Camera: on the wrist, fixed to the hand. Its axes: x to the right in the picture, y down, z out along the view.
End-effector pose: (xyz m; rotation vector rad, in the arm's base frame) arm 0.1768 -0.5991 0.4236 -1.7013 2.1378 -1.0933
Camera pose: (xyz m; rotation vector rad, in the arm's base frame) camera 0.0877 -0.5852 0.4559 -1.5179 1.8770 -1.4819
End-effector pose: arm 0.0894 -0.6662 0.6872 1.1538 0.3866 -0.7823
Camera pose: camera 0.1497 -0.5932 0.6726 1.5171 0.3556 -0.8056
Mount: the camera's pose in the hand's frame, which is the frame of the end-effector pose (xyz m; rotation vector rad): 0.0249 0.0475 -0.0794 0.3370 0.1113 -0.0010
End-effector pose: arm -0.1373 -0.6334 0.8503 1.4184 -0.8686 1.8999
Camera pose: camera -0.2258 -0.5967 0.8506 1.4826 -0.5107 2.1767
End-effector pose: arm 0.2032 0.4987 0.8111 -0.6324 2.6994 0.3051
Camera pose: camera 0.1376 0.5082 0.8803 -0.5630 2.7627 -0.1893
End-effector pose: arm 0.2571 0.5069 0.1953 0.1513 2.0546 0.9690
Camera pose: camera 0.1722 0.5041 0.2396 0.2784 2.3090 0.6354
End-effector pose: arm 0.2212 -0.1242 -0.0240 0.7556 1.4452 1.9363
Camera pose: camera 0.1398 -0.1658 0.0046 0.8026 1.8688 1.7786
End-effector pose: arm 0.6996 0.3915 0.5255 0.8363 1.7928 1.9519
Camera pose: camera 0.6361 0.3398 0.5752 0.8400 2.2276 1.7510
